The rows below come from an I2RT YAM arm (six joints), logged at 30 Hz.
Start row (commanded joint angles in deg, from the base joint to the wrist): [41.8 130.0 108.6 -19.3 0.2 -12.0]
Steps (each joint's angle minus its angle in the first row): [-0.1 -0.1 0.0 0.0 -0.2 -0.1]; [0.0 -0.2 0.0 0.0 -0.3 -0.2]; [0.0 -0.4 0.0 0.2 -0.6 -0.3]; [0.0 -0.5 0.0 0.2 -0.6 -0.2]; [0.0 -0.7 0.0 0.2 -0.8 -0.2]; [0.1 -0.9 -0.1 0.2 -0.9 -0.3]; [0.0 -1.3 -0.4 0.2 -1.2 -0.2]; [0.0 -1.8 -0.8 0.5 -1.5 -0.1]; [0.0 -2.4 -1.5 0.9 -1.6 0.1]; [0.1 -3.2 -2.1 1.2 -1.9 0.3]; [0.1 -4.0 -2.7 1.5 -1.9 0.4]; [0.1 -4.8 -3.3 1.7 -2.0 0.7]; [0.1 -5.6 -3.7 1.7 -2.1 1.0]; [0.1 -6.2 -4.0 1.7 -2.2 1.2]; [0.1 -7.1 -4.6 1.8 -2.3 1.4]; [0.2 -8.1 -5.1 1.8 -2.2 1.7]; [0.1 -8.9 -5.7 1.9 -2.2 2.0]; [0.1 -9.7 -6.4 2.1 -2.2 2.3]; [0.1 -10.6 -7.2 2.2 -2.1 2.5]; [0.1 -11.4 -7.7 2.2 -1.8 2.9]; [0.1 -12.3 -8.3 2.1 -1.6 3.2]
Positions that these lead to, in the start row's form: [41.7 129.9 108.6 -19.3 0.0 -12.1]; [41.8 129.8 108.6 -19.3 -0.1 -12.2]; [41.8 129.6 108.6 -19.1 -0.4 -12.3]; [41.8 129.5 108.6 -19.1 -0.4 -12.2]; [41.8 129.3 108.6 -19.1 -0.6 -12.2]; [41.9 129.1 108.5 -19.1 -0.7 -12.3]; [41.8 128.7 108.2 -19.1 -1.0 -12.2]; [41.8 128.2 107.8 -18.8 -1.3 -12.1]; [41.8 127.6 107.1 -18.4 -1.4 -11.9]; [41.9 126.8 106.5 -18.1 -1.7 -11.7]; [41.9 126.0 105.9 -17.8 -1.7 -11.6]; [41.9 125.2 105.3 -17.6 -1.8 -11.3]; [41.9 124.4 104.9 -17.6 -1.9 -11.0]; [41.9 123.8 104.6 -17.6 -2.0 -10.8]; [41.9 122.9 104.0 -17.5 -2.1 -10.6]; [42.0 121.9 103.5 -17.5 -2.0 -10.3]; [41.9 121.1 102.9 -17.4 -2.0 -10.0]; [41.9 120.3 102.2 -17.2 -2.0 -9.7]; [41.9 119.4 101.4 -17.1 -1.9 -9.5]; [41.9 118.6 100.9 -17.1 -1.6 -9.1]; [41.9 117.7 100.3 -17.2 -1.4 -8.8]
